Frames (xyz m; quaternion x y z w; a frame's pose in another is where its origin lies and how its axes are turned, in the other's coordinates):
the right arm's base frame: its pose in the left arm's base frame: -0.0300 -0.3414 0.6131 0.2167 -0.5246 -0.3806 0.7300
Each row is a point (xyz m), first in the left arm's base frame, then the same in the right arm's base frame.
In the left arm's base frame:
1: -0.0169 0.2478 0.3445
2: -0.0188 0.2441 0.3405
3: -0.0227 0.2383 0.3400
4: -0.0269 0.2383 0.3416
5: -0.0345 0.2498 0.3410
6: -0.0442 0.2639 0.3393
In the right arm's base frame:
1: -0.6207 0.1752 -0.0588
2: -0.6206 0.1694 -0.0588
3: -0.6169 0.1642 -0.0558
4: -0.6166 0.1640 -0.0514
5: -0.6272 0.1681 -0.0435
6: -0.6408 0.1724 -0.0339

